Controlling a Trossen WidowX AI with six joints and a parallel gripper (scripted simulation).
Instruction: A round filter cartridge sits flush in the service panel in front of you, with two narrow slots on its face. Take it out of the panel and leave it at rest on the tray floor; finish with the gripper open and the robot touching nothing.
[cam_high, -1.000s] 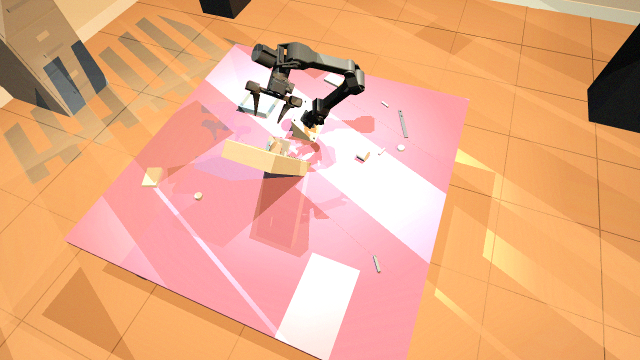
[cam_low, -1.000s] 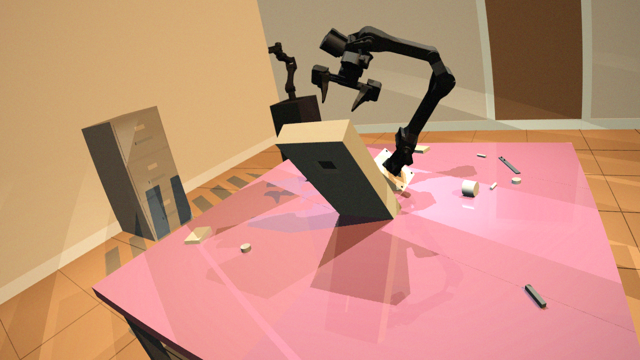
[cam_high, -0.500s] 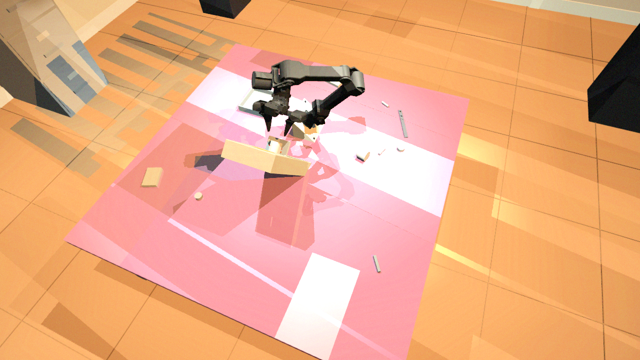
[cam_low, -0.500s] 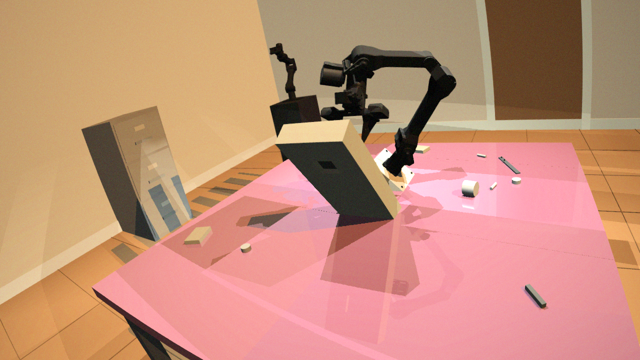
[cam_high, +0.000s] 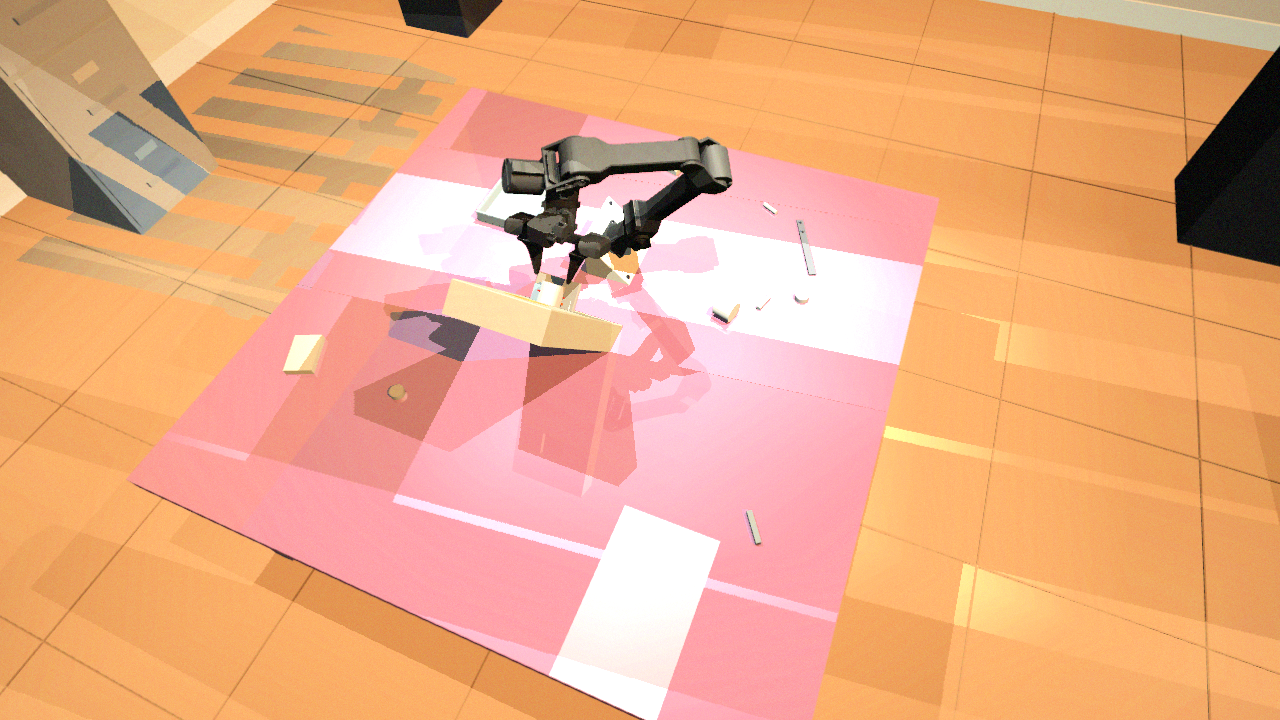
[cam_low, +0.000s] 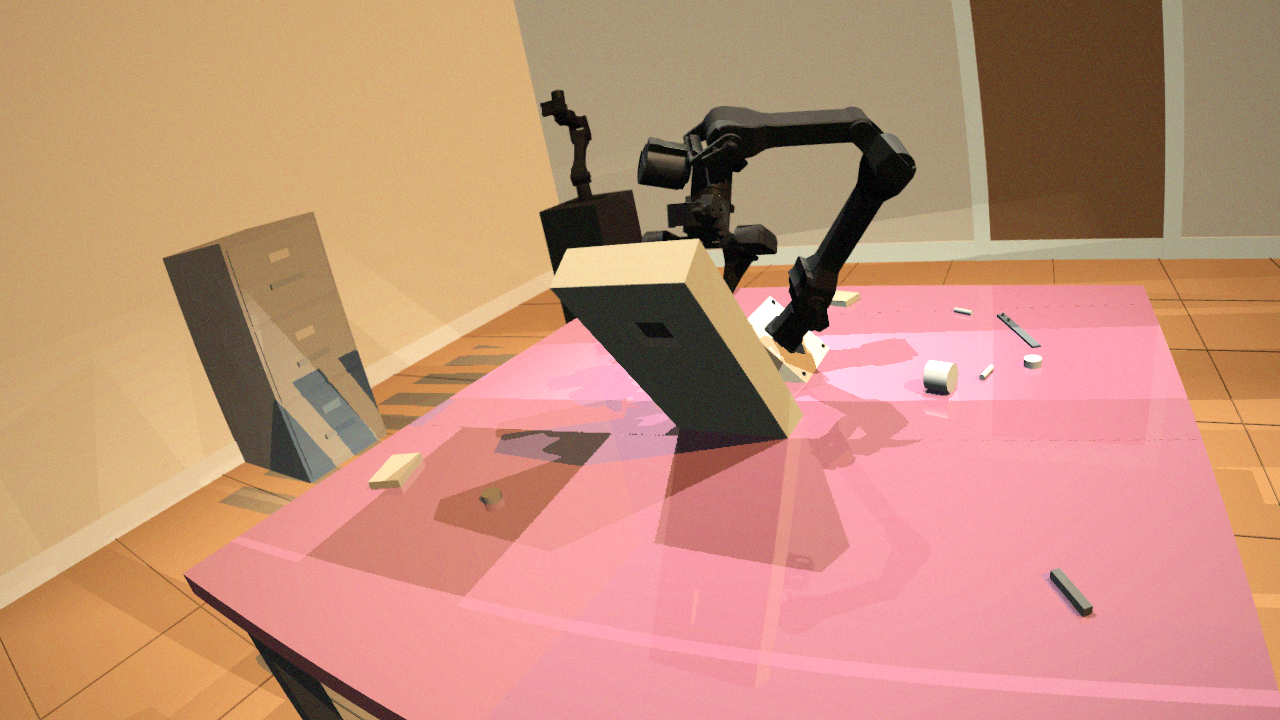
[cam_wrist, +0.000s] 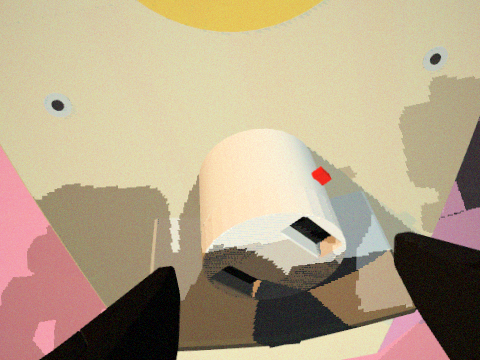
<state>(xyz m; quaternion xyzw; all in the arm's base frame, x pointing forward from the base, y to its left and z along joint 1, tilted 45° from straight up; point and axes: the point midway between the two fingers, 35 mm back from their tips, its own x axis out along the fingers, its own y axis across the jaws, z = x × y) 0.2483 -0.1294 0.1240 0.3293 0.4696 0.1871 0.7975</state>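
Right now my gripper tip is 6 cm short of the service panel and 4 cm above it. The rest, counted from my gripper tip: pale blue tray (33 cm behind, 28 cm to the right, 20 cm below).
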